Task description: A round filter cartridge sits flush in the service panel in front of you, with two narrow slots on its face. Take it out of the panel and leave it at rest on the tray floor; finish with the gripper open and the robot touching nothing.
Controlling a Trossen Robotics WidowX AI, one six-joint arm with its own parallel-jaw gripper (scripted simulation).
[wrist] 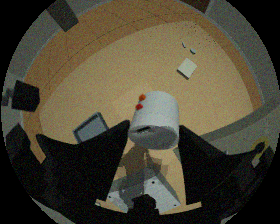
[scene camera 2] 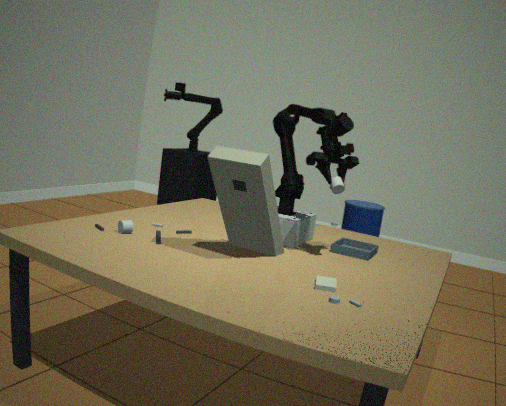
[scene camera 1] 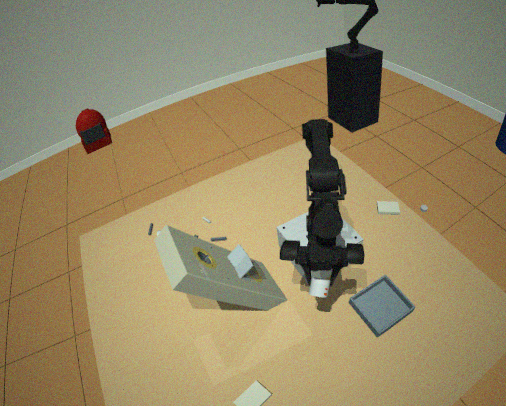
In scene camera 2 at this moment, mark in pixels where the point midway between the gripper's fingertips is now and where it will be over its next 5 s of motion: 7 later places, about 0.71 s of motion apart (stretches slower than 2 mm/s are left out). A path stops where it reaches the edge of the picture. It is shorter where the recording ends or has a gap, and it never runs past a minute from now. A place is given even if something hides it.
The gripper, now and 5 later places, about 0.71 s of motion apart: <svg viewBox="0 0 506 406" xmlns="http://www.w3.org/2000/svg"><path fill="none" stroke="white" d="M336 184L353 196L359 216L357 232L354 240L358 225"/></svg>
